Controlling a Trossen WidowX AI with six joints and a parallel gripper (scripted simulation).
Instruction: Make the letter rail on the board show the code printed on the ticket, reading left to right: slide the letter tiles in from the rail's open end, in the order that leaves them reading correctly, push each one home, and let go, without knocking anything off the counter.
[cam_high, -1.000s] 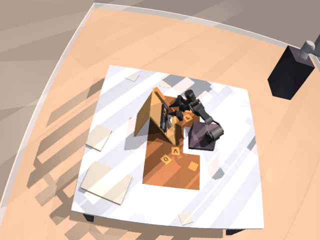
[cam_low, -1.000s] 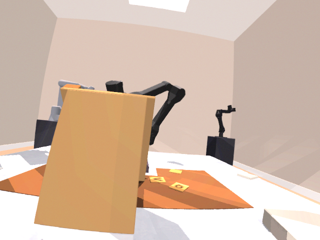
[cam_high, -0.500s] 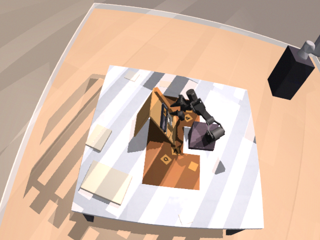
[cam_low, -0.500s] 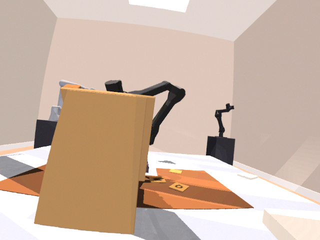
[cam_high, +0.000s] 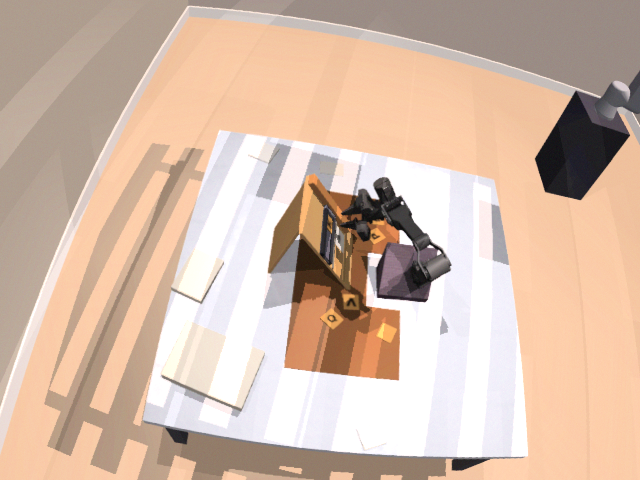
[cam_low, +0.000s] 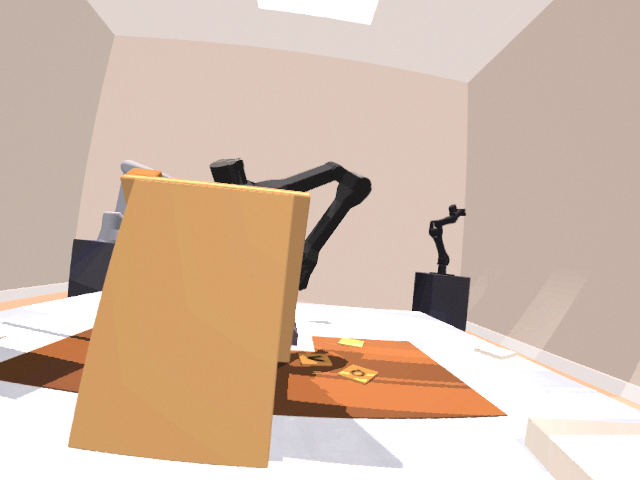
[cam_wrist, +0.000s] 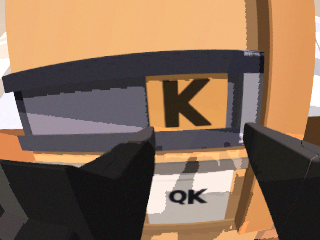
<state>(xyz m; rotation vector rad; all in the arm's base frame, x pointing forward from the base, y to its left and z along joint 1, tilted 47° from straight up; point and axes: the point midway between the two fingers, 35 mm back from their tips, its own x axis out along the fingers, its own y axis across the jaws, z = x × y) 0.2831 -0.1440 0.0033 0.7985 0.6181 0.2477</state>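
My gripper tip is 40 mm short of the k tile and 20 mm above it. Round my gripper tip: orange mat: 100 mm behind, 90 mm to the left, 200 mm below; then v tile: 80 mm behind, 200 mm to the left, 190 mm below; then white ticket: 10 mm behind, 100 mm below.
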